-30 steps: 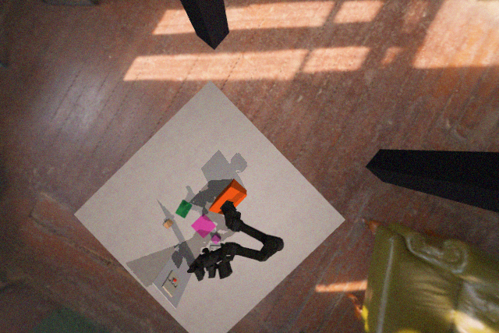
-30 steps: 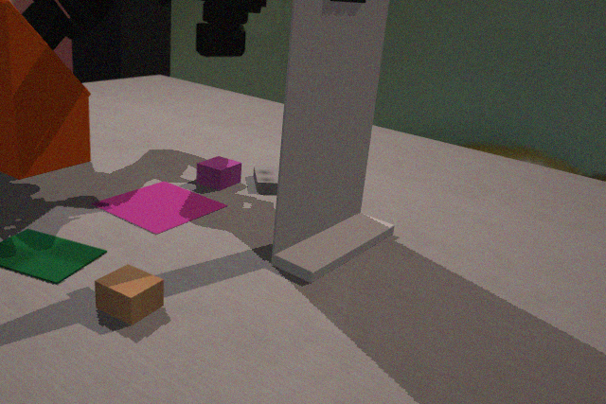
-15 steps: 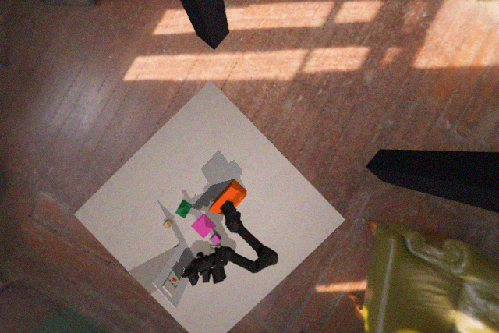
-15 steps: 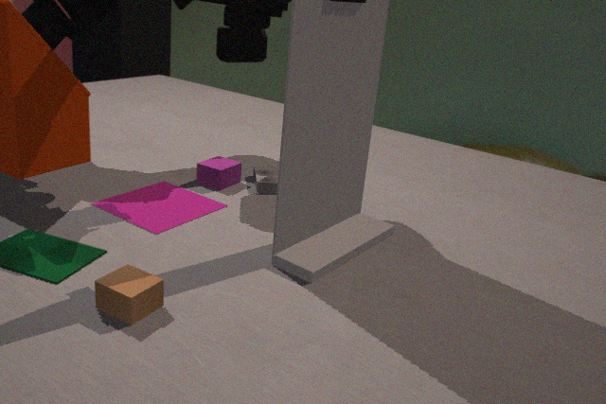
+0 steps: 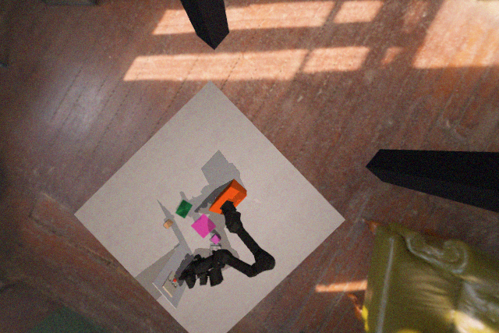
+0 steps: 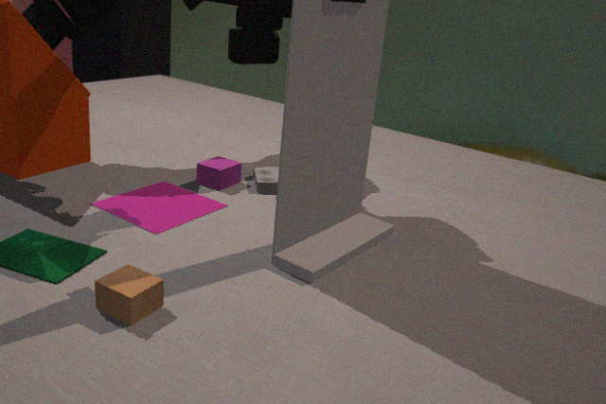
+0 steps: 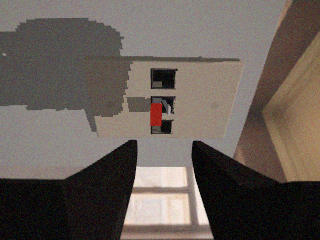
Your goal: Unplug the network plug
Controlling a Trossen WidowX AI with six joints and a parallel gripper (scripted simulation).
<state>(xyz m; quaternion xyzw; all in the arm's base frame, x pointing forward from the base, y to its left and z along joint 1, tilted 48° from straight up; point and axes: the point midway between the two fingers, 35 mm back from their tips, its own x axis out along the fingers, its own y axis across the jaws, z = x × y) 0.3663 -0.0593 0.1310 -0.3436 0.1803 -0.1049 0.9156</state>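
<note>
Now: the network plug 5 cm ahead of my gripper tip and 1 cm to the right of it. The rest, counted from my gripper tip: flat magenta square: 14 cm behind, 5 cm to the right, 28 cm below; then grey piece: 6 cm behind, 13 cm to the left, 27 cm below; then upright grey panel: 7 cm ahead, 1 cm to the right, 11 cm below.
</note>
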